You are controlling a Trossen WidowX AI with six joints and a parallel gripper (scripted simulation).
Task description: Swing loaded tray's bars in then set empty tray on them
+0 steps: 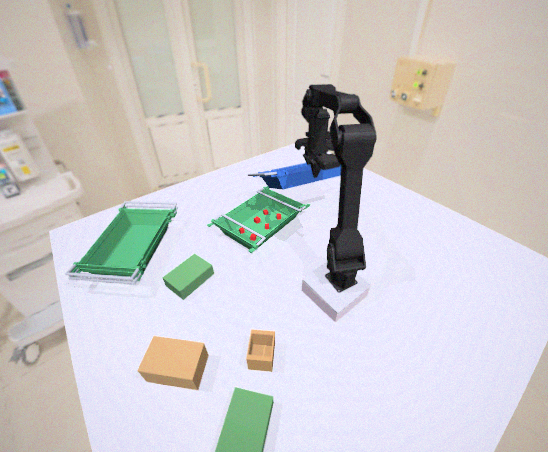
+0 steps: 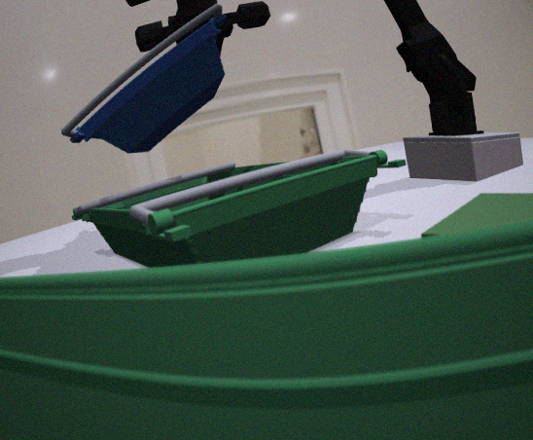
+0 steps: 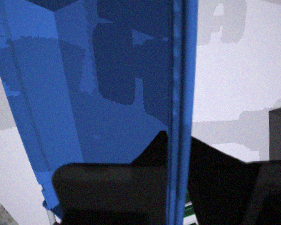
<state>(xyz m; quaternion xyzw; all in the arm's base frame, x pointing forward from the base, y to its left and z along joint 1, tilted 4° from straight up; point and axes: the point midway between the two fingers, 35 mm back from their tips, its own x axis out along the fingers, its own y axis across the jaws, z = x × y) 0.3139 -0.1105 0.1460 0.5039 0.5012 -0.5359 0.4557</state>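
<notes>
The blue tray is 80 mm ahead of my gripper tip, 10 mm to the right of it and 10 mm below it. The rest, counted from my gripper tip: open box: 380 mm to the left, 370 mm behind, 170 mm below.
</notes>
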